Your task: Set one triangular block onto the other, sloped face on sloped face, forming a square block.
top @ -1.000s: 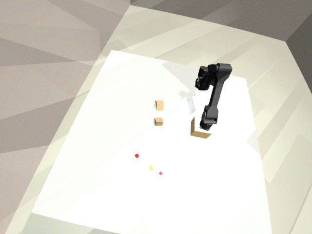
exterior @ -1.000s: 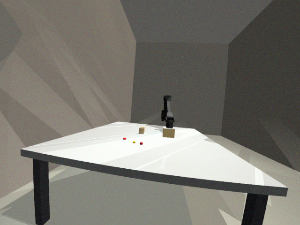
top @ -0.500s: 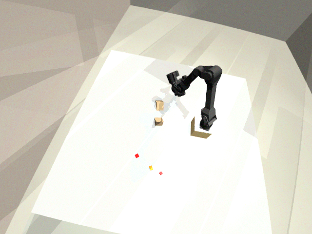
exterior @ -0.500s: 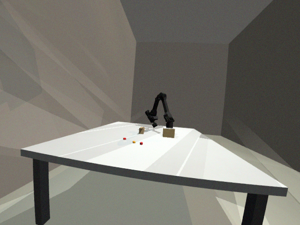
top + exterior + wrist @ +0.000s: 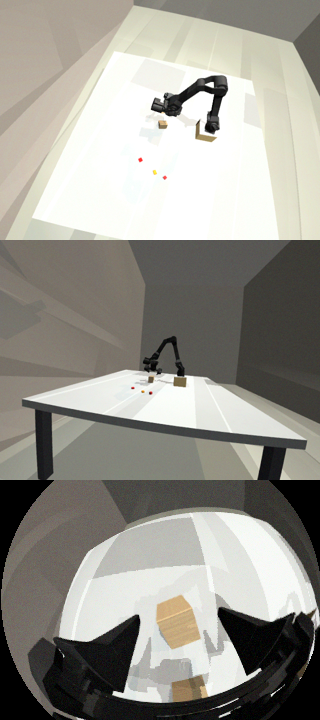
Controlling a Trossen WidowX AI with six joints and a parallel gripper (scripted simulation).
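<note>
My gripper tip is 4 cm above the wooden triangular block and 1 cm short of it. Round my gripper tip: yellow piece 44 cm to the left, 9 cm behind, 6 cm below.
</note>
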